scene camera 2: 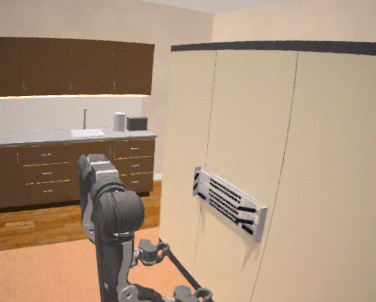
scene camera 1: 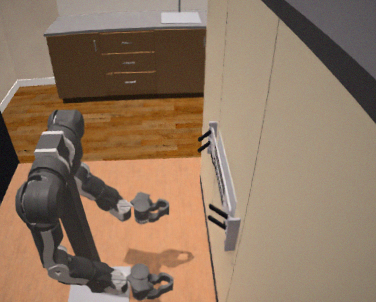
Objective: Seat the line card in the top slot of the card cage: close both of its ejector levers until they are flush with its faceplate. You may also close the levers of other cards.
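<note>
The card cage is mounted on the cream wall, with rows of black vents across its faceplates. The top card's faceplate is at its upper edge. At the near end, a black upper lever and a black lower lever stick out. At the far end, an upper lever and a lower lever also stick out. My left gripper is shut and empty, away from the cage. My right gripper is shut and empty, also away from it.
The tall cream wall panel stands at the right, behind the cage. A brown cabinet with a grey counter stands at the back. The robot's pedestal stands on the orange floor mat.
</note>
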